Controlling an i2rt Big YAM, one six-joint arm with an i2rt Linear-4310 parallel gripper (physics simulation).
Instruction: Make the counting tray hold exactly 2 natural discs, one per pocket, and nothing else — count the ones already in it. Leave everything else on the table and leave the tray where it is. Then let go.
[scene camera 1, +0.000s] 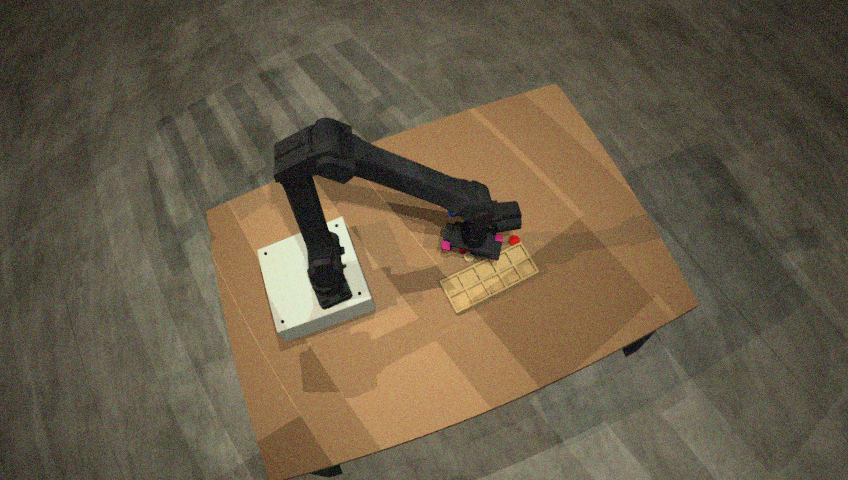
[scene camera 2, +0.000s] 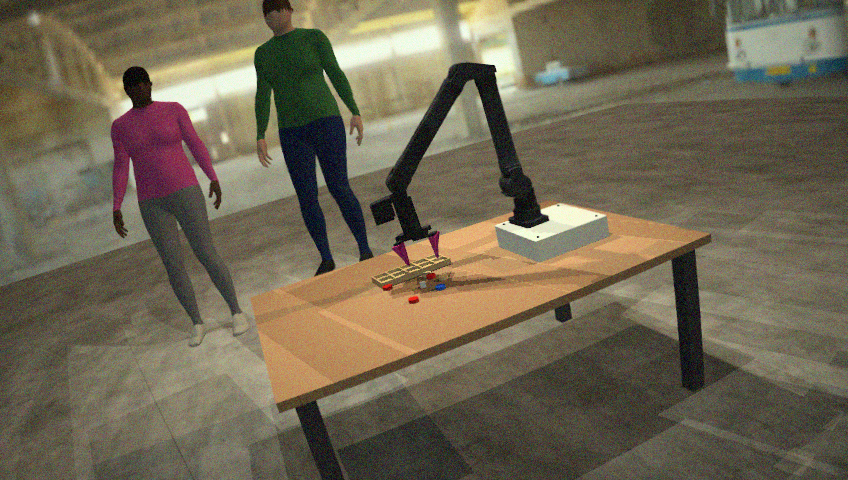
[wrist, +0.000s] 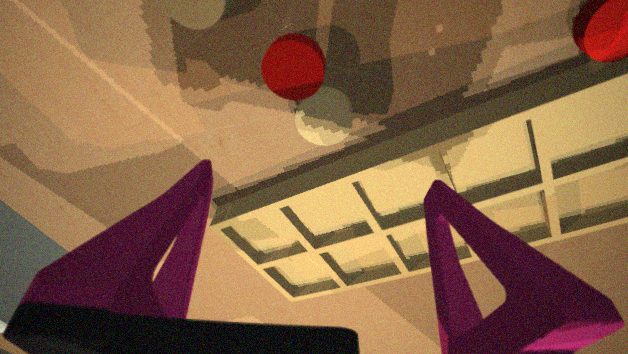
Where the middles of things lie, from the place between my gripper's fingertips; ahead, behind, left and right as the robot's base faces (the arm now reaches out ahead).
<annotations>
My hand is 20 mm short of the counting tray (scene camera 1: 466, 289), 70 mm to the left of it and 40 mm above it.
</annotations>
